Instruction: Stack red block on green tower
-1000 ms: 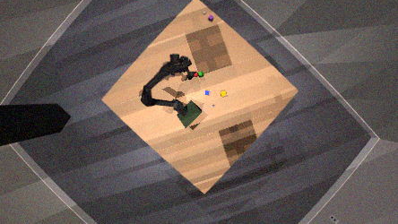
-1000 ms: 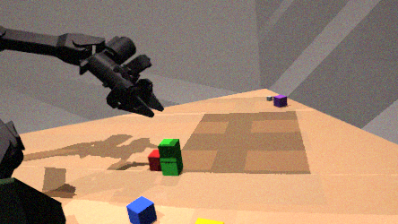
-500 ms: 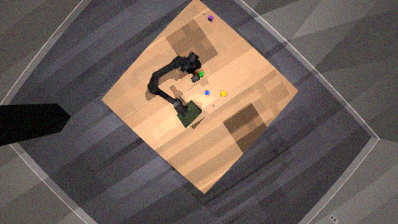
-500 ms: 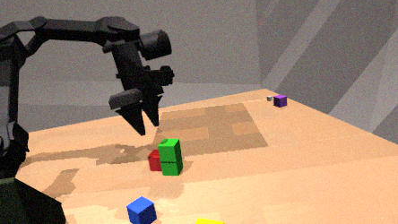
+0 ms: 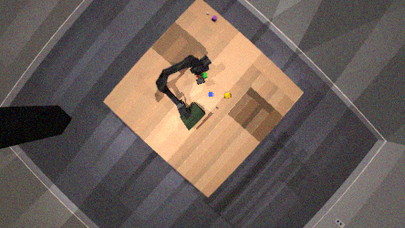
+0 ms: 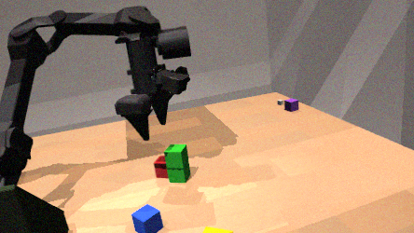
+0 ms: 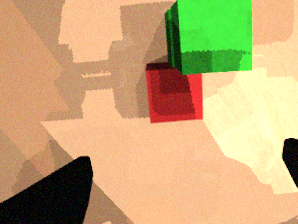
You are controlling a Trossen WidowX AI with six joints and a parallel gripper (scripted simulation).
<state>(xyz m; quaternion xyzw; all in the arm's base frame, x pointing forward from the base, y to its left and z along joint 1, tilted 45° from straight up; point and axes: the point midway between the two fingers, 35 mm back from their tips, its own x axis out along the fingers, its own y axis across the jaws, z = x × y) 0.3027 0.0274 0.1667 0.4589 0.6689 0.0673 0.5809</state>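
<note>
Now: the red block 90 mm below my gripper tip, 10 mm to the right of it and 10 mm ahead of it. Round my gripper tip: purple block 490 mm ahead, 210 mm to the left, 90 mm below; blue block 180 mm to the right, 90 mm below, 60 mm behind; yellow block 300 mm to the right, 80 mm below, 20 mm ahead.
</note>
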